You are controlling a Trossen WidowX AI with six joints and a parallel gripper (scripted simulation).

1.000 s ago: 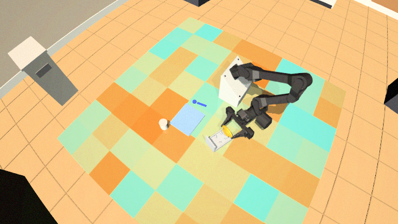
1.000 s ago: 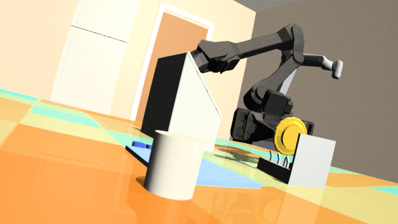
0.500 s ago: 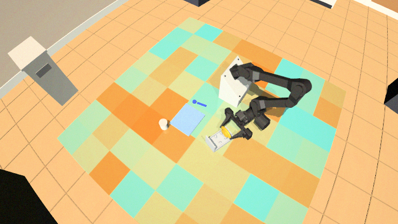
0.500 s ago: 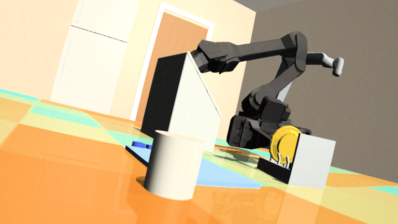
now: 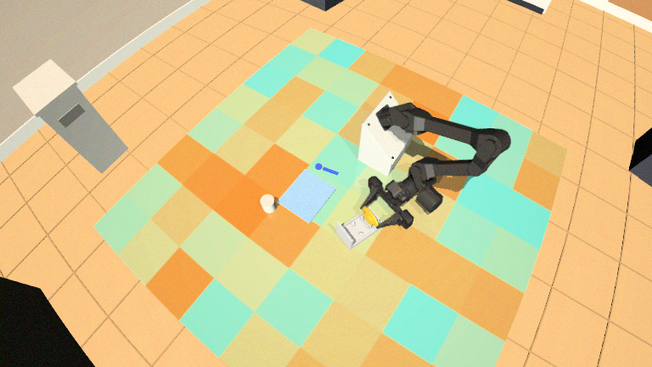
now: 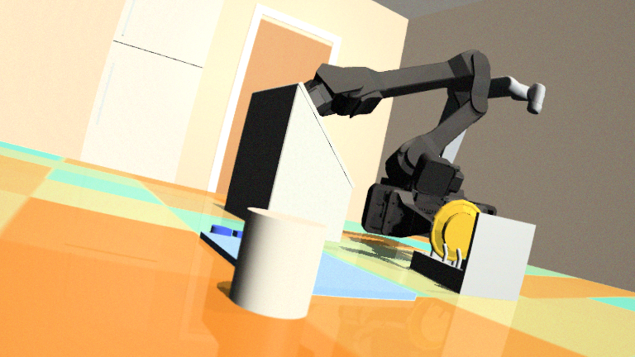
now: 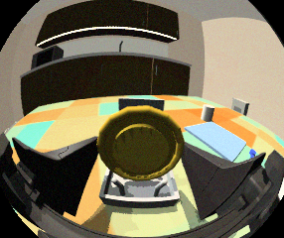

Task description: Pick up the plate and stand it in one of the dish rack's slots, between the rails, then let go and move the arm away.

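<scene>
The yellow plate is 1 cm behind my gripper tip. Round my gripper tip: dish rack (2 cm ahead, 1 cm to the right, 3 cm below); then light blue mat (5 cm ahead, 21 cm to the right, 5 cm below); then blue utensil (6 cm behind, 23 cm to the right, 5 cm below).
</scene>
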